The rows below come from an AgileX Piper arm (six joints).
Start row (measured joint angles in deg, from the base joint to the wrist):
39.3, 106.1, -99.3, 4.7, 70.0, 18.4
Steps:
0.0, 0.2, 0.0, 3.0, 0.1, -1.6
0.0, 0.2, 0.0, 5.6, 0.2, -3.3
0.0, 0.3, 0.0, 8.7, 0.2, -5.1
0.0, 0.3, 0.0, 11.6, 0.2, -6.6
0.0, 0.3, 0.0, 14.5, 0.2, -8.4
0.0, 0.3, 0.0, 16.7, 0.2, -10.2
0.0, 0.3, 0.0, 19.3, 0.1, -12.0
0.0, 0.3, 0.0, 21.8, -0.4, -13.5
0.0, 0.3, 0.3, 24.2, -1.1, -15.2
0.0, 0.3, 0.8, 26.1, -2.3, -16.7
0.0, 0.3, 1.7, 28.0, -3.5, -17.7
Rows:
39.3, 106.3, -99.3, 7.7, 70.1, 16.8
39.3, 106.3, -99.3, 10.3, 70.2, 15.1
39.3, 106.4, -99.3, 13.4, 70.2, 13.3
39.3, 106.4, -99.3, 16.3, 70.2, 11.8
39.3, 106.4, -99.3, 19.2, 70.2, 10.0
39.3, 106.4, -99.3, 21.4, 70.2, 8.2
39.3, 106.4, -99.3, 24.0, 70.1, 6.4
39.3, 106.4, -99.3, 26.5, 69.6, 4.9
39.3, 106.4, -99.0, 28.9, 68.9, 3.2
39.3, 106.4, -98.5, 30.8, 67.7, 1.7
39.3, 106.4, -97.6, 32.7, 66.5, 0.7

